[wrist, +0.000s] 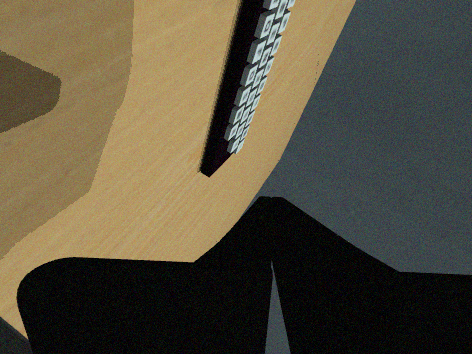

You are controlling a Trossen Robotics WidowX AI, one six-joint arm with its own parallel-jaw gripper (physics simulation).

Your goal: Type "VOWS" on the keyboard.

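Observation:
The keyboard shows in part in the wrist view, running from the upper middle down toward the centre, with a dark case and light keys. It is seen at a steep slant, and its upper end is cut off by the top of the view. The letters on the keys are too small to read for certain. My gripper is a black shape across the bottom of the view, with its fingertips together. It is shut with nothing seen between the tips, and appears apart from the keyboard, below its near end.
The keyboard lies on a light wooden table. The table's edge runs down the right of the keyboard, with a grey-blue surface beyond it. Shadows fall on the wood at the left.

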